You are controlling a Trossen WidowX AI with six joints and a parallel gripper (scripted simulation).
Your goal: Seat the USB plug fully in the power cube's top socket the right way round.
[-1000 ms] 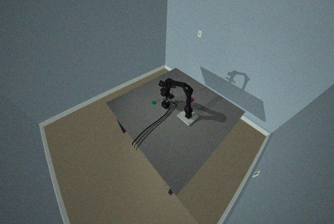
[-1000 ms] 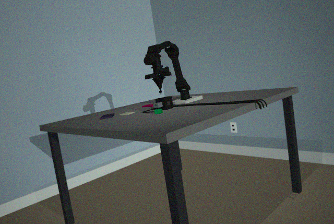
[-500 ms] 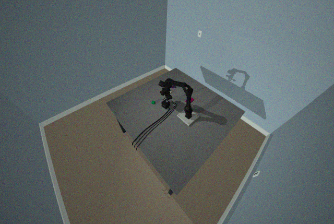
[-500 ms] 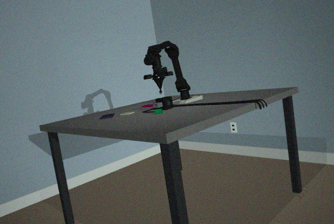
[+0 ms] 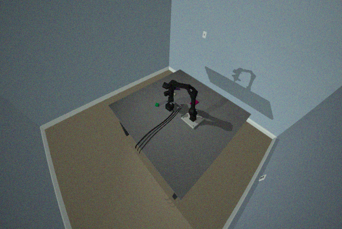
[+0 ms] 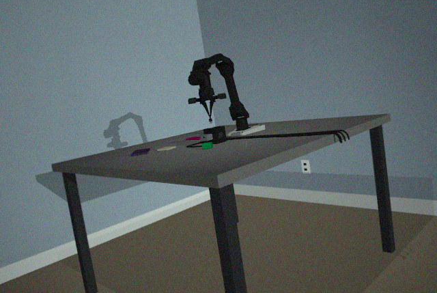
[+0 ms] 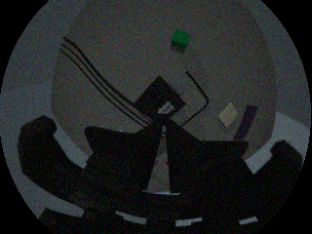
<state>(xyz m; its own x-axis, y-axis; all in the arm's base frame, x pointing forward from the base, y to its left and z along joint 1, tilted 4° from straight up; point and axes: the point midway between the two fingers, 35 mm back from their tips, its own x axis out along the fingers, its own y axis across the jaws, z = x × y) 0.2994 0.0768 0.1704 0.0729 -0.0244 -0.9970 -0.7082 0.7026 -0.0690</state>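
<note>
The USB plug lies 20 mm below my gripper tip. Round my gripper tip: green block (140 mm ahead, 100 mm to the left, 120 mm below).
</note>
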